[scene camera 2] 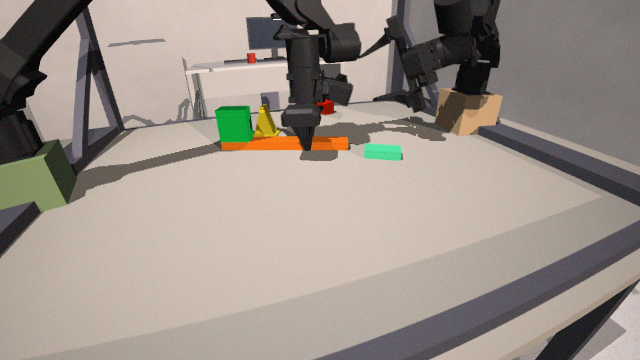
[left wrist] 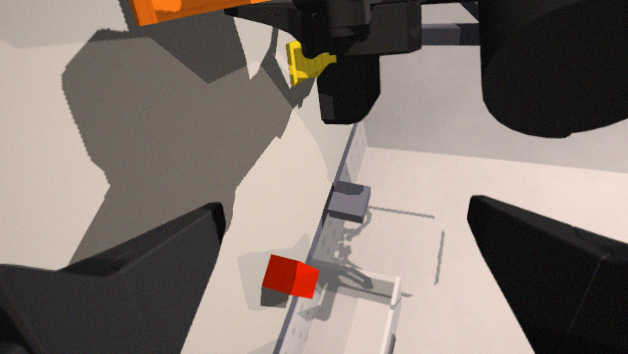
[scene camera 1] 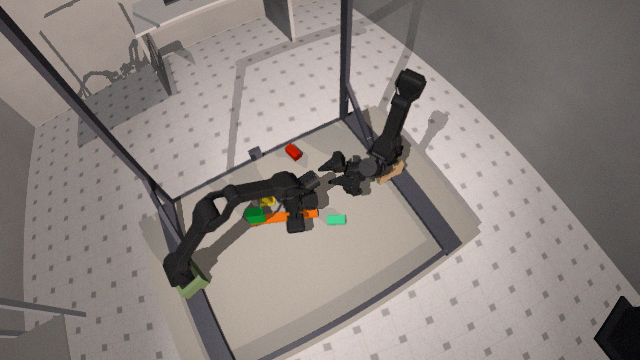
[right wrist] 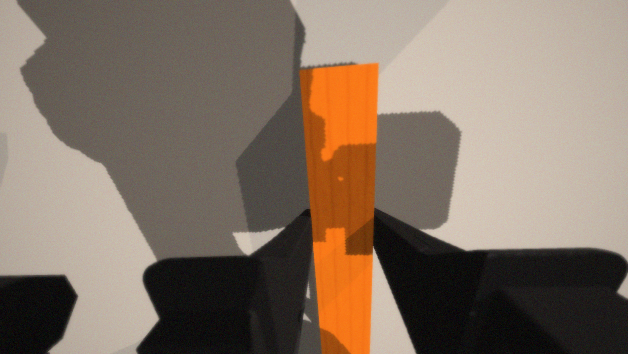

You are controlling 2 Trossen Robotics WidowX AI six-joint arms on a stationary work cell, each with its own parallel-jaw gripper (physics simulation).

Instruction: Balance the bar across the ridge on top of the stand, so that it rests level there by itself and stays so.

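Frame: origin at the left arm's base, x right, y up, z back, level; centimetres.
Where they show: left gripper, between the fingertips: (scene camera 2: 366,79) (left wrist: 346,211) (scene camera 1: 323,176); right gripper, between the fingertips: (scene camera 2: 309,146) (scene camera 1: 296,215) (right wrist: 339,214); left arm's base, origin of its link: (scene camera 2: 470,92) (scene camera 1: 387,158); right arm's base, origin of its link: (scene camera 2: 14,155) (scene camera 1: 184,277).
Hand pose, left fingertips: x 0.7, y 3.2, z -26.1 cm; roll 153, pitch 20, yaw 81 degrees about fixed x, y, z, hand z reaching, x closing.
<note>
Each offset is from my left fingertips to the top centre of the thing.
The orange bar (scene camera 1: 276,218) (scene camera 2: 270,144) (left wrist: 192,9) (right wrist: 345,115) lies flat on the table, with a green block {dx -1.4, dy -3.9, dz -27.6 cm} (scene camera 1: 255,215) (scene camera 2: 234,124) on its left end in the scene views. The yellow stand (scene camera 1: 267,201) (scene camera 2: 266,124) (left wrist: 301,69) stands upright behind the bar, near the green block, its narrow ridge on top. My right gripper (scene camera 2: 307,145) (right wrist: 339,214) points down and is shut on the bar, a fingertip against each long side; its fingertips are hidden in scene camera 1. My left gripper (scene camera 1: 325,175) (scene camera 2: 368,78) (left wrist: 346,211) is open and empty, raised to the right of the bar.
A teal block {dx -12.7, dy -10.4, dz -0.7 cm} (scene camera 1: 336,219) (scene camera 2: 382,151) lies right of the bar's right end. A red block {dx +21.5, dy -8.8, dz -4.9 cm} (scene camera 1: 293,151) (scene camera 2: 326,107) (left wrist: 290,276) lies near the far table edge. My right arm passes above the stand in scene camera 1.
</note>
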